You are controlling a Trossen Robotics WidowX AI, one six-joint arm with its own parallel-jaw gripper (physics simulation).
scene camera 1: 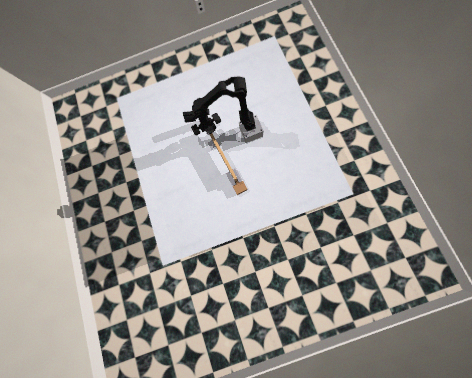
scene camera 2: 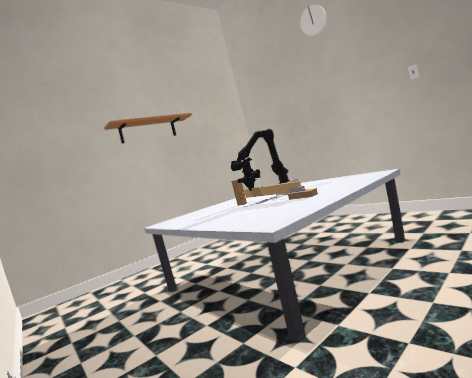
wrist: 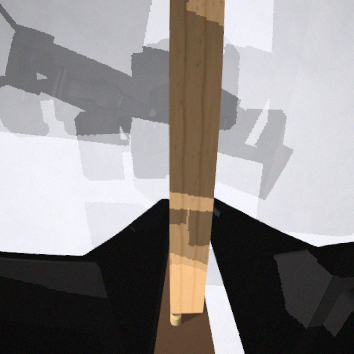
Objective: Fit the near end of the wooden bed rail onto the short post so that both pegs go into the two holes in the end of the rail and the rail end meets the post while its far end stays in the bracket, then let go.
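Where they show: gripper, fingertip midpoint: (scene camera 2: pixel 251 190) (wrist: pixel 187 206); arm's base, origin of the base link: (scene camera 1: pixel 249 125) (scene camera 2: pixel 284 182).
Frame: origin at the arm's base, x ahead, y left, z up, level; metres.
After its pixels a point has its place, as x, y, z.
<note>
The wooden rail (scene camera 1: pixel 225 159) @(0.227, 0.170, 0.019) (scene camera 2: pixel 280 188) @(0.238, 0.173, -0.008) (wrist: pixel 196 125) @(0.260, -0.024, 0.022) runs between the short post and the far bracket. My gripper (scene camera 1: pixel 210 132) @(0.266, -0.065, 0.007) (scene camera 2: pixel 251 189) @(0.266, -0.065, 0.007) (wrist: pixel 187 206) @(0.266, -0.065, 0.007) points down and is shut on the rail near its near end. The upright brown post (scene camera 2: pixel 239 192) @(0.297, -0.164, 0.010) (wrist: pixel 185 340) @(0.282, -0.162, 0.020) stands by that end; the arm hides it in scene camera 1. One pale peg (wrist: pixel 175 319) @(0.274, -0.156, 0.008) shows between the rail end and the post, toward the left side of the rail end. The second peg and both holes are hidden. The grey bracket (scene camera 2: pixel 297 190) @(0.220, 0.299, -0.030) is at the rail's far end; its exact seating is too small to tell.
A brown block (scene camera 1: pixel 240 188) @(0.200, 0.368, -0.044) (scene camera 2: pixel 303 194) @(0.242, 0.346, -0.060) lies at the rail's far end, by the bracket. The arm's base (scene camera 1: pixel 251 131) @(0.004, 0.043, 0.000) stands beside the rail on the white table (scene camera 1: pixel 295 175) @(-0.171, 0.405, -0.079) (scene camera 2: pixel 210 220) @(0.673, -0.015, -0.080). Arm shadows fall across the tabletop around the rail.
</note>
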